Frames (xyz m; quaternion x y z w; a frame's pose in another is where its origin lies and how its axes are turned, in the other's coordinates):
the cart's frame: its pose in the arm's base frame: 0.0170 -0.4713 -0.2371 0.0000 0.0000 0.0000 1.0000
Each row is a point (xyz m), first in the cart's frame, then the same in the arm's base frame.
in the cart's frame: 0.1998 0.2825 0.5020
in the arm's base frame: 0.2168 -0.1888 0.2649
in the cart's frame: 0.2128 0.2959 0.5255
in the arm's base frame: 0.2298 -0.1754 0.2884
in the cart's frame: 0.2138 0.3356 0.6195
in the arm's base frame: 0.2308 -0.1357 0.3824
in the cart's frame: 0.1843 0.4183 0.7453
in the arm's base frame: 0.2013 -0.0530 0.5082
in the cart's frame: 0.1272 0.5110 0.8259
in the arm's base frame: 0.1442 0.0397 0.5888
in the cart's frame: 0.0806 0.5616 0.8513
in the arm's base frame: 0.0976 0.0903 0.6142
